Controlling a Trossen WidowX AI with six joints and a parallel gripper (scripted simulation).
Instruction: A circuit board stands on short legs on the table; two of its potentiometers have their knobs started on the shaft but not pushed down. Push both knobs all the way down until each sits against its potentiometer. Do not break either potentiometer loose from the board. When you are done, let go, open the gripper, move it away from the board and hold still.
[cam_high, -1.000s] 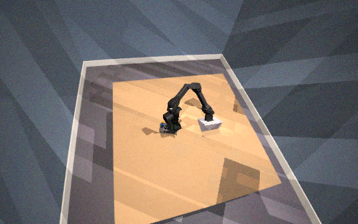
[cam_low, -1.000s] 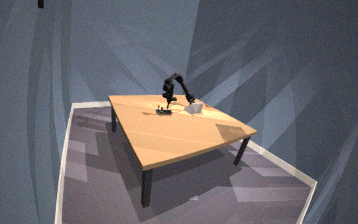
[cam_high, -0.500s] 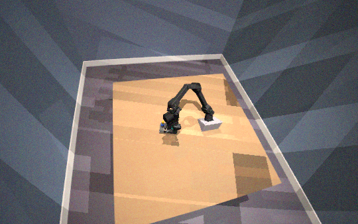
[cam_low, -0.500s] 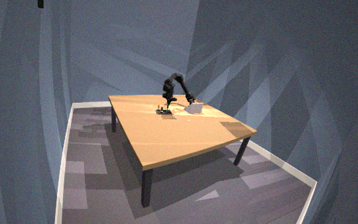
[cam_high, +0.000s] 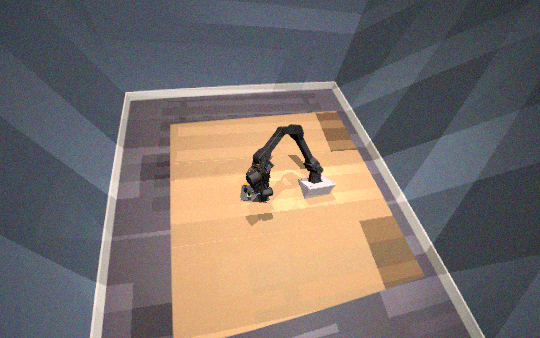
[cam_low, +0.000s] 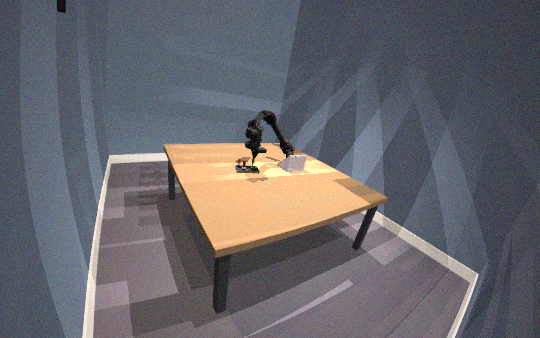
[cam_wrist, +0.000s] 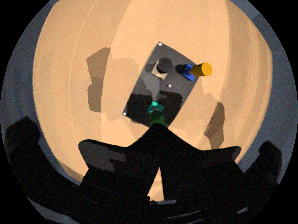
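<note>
My gripper tip is now 10 mm above the green knob.
</note>
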